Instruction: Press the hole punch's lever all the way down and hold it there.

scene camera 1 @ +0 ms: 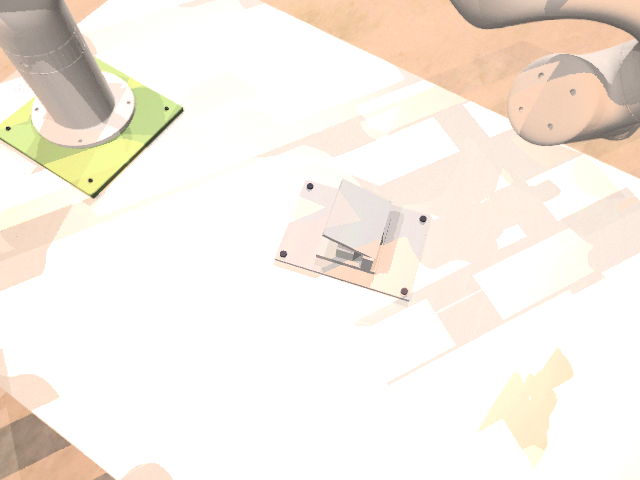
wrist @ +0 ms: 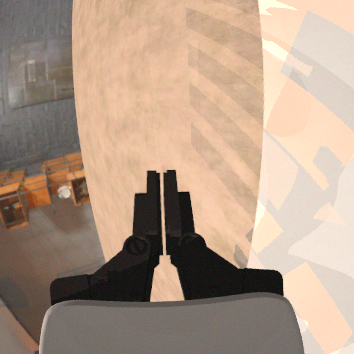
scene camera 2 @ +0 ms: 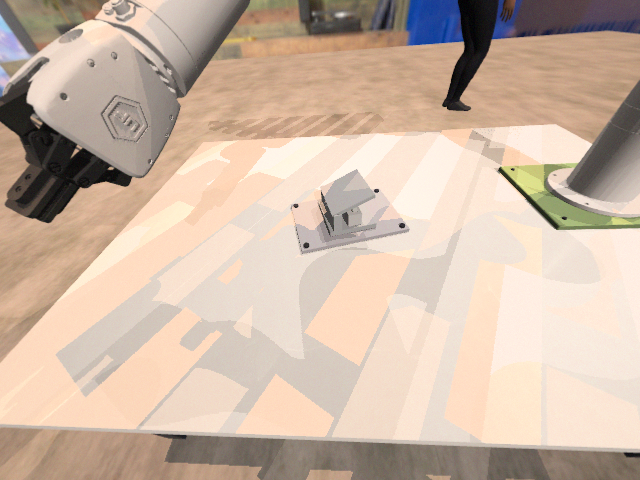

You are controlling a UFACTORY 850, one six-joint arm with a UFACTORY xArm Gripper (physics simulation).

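Note:
The hole punch stands on a flat plate with a dark bolt at each corner. Its grey lever is raised and tilted, with a gap beneath its high end. My gripper is shut and empty, its two black fingers side by side. It hangs in the air at the far left in the scene camera 2 view, well away from the punch and higher than it. The punch does not show in the wrist view.
The arm's base stands on a green plate bolted to the patterned table. A person in black stands on the floor behind the table. Wooden shelves show far off in the wrist view.

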